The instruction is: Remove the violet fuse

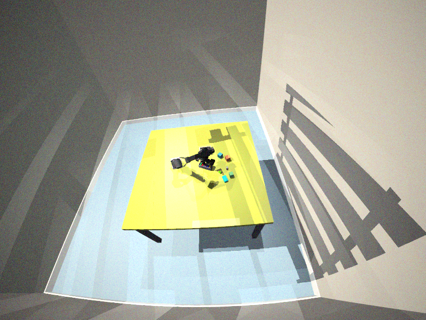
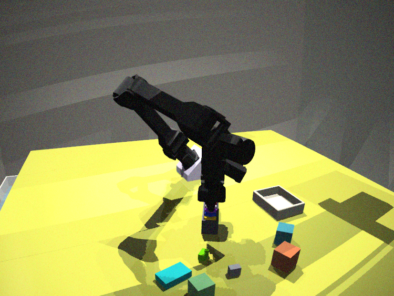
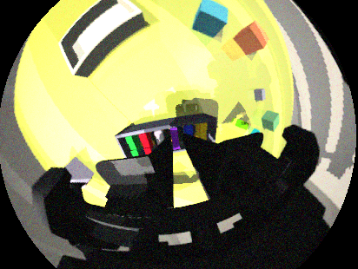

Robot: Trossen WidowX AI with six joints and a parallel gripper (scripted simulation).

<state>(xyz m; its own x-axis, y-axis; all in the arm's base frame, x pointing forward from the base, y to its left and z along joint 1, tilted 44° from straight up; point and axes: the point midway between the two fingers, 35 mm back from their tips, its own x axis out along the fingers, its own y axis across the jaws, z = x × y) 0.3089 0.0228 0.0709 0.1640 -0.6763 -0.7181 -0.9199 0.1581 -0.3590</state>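
My gripper tip is 1 cm above the violet fuse. From my gripper tip the other things lie so: teal cube (14 cm ahead, 14 cm to the left, 2 cm below); small green block (13 cm ahead, 6 cm to the right, 3 cm below); small grey cube (21 cm ahead, 2 cm to the right, 3 cm below).
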